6 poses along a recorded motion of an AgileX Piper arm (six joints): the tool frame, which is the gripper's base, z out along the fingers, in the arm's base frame.
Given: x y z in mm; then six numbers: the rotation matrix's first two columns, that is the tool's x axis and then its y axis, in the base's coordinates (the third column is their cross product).
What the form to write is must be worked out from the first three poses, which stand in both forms.
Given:
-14 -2 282 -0.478 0.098 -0.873 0.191 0.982 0.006
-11 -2 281 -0.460 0.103 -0.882 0.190 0.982 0.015
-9 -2 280 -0.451 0.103 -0.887 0.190 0.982 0.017
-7 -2 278 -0.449 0.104 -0.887 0.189 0.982 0.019
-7 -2 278 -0.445 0.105 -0.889 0.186 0.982 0.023
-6 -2 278 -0.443 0.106 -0.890 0.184 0.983 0.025
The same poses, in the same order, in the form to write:
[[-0.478 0.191 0.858 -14], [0.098 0.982 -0.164 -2], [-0.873 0.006 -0.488 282], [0 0 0 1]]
[[-0.460 0.190 0.868 -11], [0.103 0.982 -0.161 -2], [-0.882 0.015 -0.471 281], [0 0 0 1]]
[[-0.451 0.190 0.873 -9], [0.103 0.982 -0.161 -2], [-0.887 0.017 -0.462 280], [0 0 0 1]]
[[-0.449 0.189 0.873 -7], [0.104 0.982 -0.159 -2], [-0.887 0.019 -0.461 278], [0 0 0 1]]
[[-0.445 0.186 0.875 -7], [0.105 0.982 -0.155 -2], [-0.889 0.023 -0.457 278], [0 0 0 1]]
[[-0.443 0.184 0.878 -6], [0.106 0.983 -0.153 -2], [-0.890 0.025 -0.455 278], [0 0 0 1]]

